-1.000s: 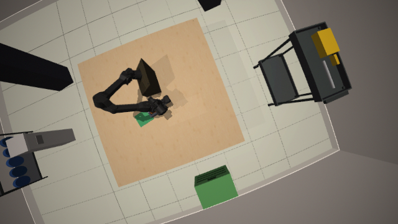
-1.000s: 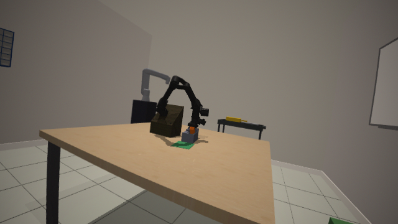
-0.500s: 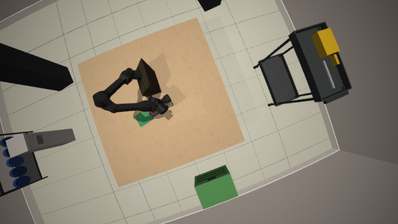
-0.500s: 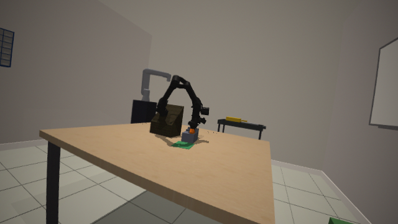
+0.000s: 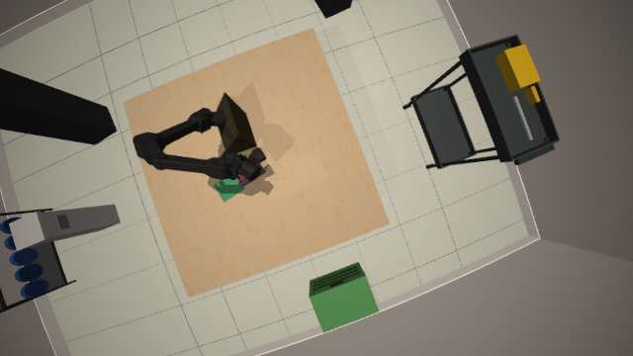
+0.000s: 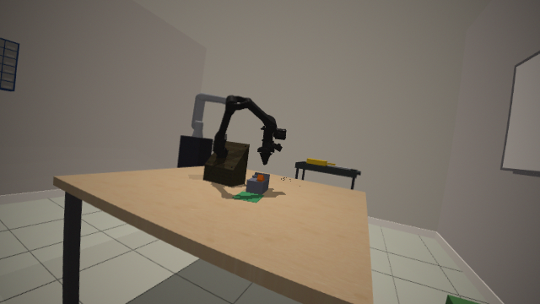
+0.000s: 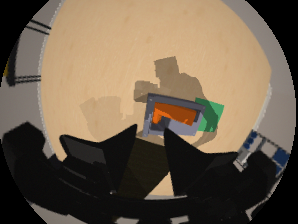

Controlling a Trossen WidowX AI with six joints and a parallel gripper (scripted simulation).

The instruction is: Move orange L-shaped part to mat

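The orange L-shaped part lies 100 mm below my gripper tip, 40 mm to the right of it and 10 mm behind it. The rest, counted from my gripper tip: green mat: 220 mm to the right, 160 mm below, 10 mm ahead.
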